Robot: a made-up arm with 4 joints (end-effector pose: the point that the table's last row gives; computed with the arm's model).
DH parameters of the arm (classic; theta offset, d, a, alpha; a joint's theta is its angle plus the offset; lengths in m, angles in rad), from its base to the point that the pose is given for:
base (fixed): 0 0.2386 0.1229 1.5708
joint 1: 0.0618 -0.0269 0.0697 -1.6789
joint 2: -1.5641 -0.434 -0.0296 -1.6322
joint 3: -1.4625 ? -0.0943 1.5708
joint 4: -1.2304 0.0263 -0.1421 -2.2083
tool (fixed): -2.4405 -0.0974 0 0
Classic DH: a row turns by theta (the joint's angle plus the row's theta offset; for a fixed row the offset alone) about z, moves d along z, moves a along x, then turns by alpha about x.
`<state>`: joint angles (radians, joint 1 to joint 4).
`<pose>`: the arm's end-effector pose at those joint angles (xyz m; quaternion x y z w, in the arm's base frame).
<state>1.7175 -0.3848 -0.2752 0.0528</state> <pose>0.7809 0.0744 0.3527 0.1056 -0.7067 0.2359 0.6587</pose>
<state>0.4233 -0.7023 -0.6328 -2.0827</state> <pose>0.3501 0.1882 -0.1332 -0.4916 -0.6224 0.3390 0.5060</pose>
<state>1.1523 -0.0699 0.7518 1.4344</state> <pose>0.5239 0.2420 -0.1695 0.4511 0.2283 0.5274 0.6828</pose>
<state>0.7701 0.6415 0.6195 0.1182</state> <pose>0.4052 0.0821 -0.2667 0.3571 -0.0152 0.6468 0.6737</pose>
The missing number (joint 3, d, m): -0.2189
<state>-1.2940 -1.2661 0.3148 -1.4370</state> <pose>-0.2124 0.0948 -0.0355 -0.2473 -0.1069 0.0137 0.9629</pose>
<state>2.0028 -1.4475 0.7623 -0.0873</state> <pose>0.4298 0.1079 0.7391 -0.4178 0.8702 -0.2376 0.1080</pose>
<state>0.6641 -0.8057 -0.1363 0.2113</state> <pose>0.6032 0.1389 -0.2427 0.3819 -0.3222 -0.0076 0.8662</pose>
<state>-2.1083 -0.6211 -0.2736 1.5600</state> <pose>-0.3785 0.2250 0.6902 -0.0011 -0.7664 0.6285 0.1324</pose>
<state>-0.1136 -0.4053 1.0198 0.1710</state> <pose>0.1507 0.2827 -0.2429 0.7467 -0.1425 0.1189 0.6388</pose>
